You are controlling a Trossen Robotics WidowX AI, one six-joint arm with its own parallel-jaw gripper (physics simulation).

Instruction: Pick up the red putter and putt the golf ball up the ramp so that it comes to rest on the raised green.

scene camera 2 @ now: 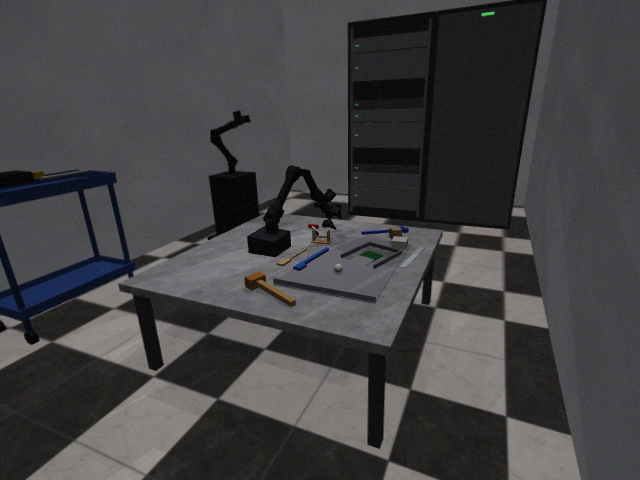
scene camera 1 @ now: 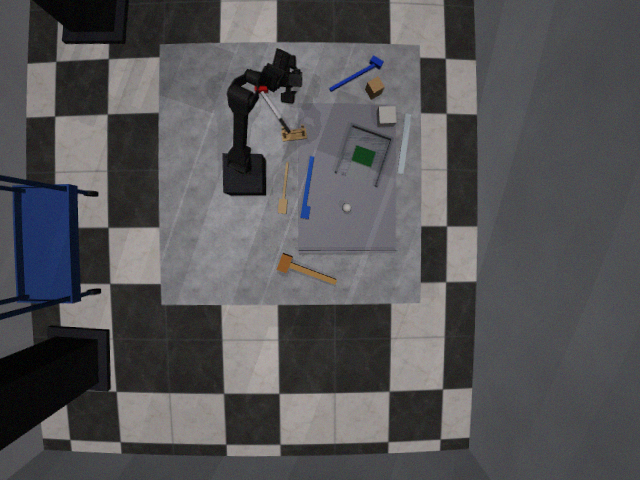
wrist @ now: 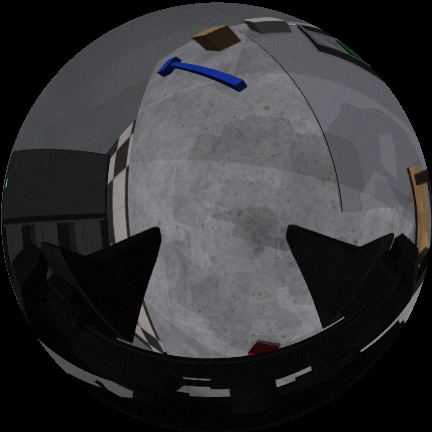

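The red putter has its red head near the forearm in the overhead view; its pale shaft slants to a dark grip end on the wooden stand. My gripper is open and empty above the table, right of the putter head in the overhead view. In the wrist view the head shows at the bottom edge, partly hidden. The white golf ball lies on the grey platform. The green lies between dark rails.
A blue mallet, a brown block and a pale block are at the far right. A blue stick, a wooden spatula, an orange mallet and a pale strip lie around the ball.
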